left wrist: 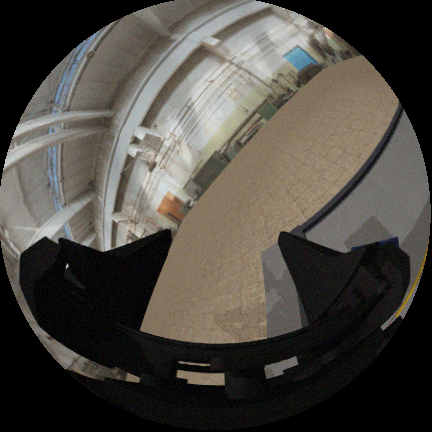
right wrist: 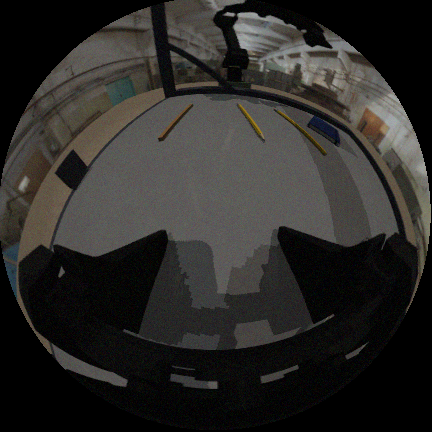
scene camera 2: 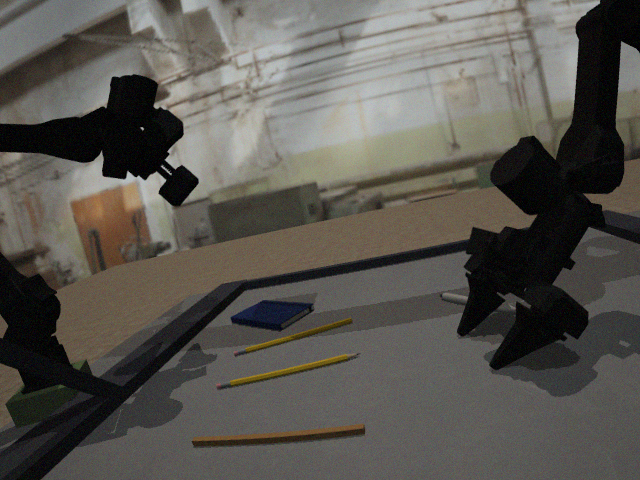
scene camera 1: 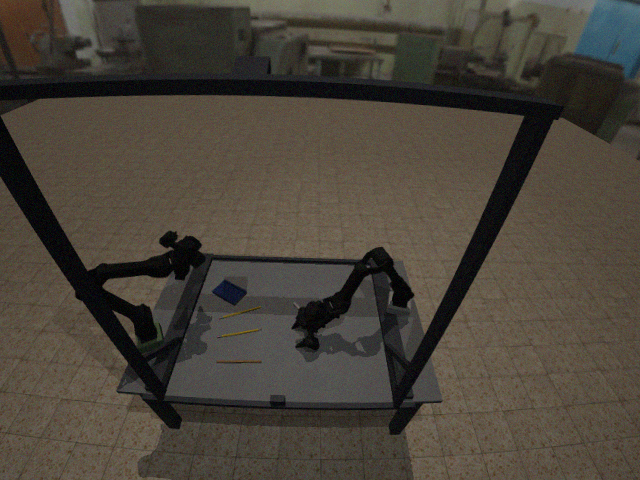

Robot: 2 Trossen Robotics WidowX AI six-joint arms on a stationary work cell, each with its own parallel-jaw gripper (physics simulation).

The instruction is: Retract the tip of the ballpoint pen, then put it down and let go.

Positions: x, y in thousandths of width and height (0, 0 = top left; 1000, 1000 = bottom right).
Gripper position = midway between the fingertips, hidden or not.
Note:
My left gripper (scene camera 2: 255, 347) is open and holds nothing. An orange pencil (scene camera 2: 560, 895) rests on the table. Further things: my right gripper (scene camera 2: 741, 728) and a dark raised rim (right wrist: 453, 207).
My left gripper is seen too in the left wrist view (left wrist: 524, 547). My right gripper is seen too in the right wrist view (right wrist: 517, 543). The left wrist view does not show the orange pencil: it is out of frame.

